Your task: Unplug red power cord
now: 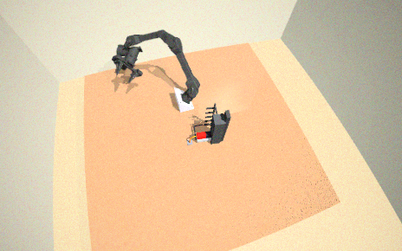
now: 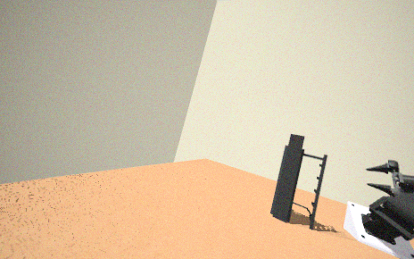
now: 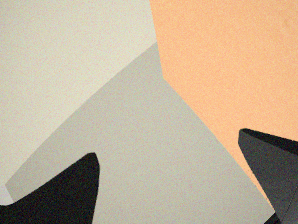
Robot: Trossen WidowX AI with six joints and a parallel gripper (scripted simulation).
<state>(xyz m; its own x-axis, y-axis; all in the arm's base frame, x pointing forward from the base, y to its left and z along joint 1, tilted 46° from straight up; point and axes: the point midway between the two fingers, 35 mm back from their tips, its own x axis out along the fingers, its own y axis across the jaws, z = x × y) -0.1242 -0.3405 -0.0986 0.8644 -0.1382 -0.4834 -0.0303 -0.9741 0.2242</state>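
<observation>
Now: gripper tip 380 mm short of the red plug, 370 mm to the right of it and 130 mm above it. Round my gripper tip: dark strip 470 mm to the left, 390 mm ahead, 70 mm below.
</observation>
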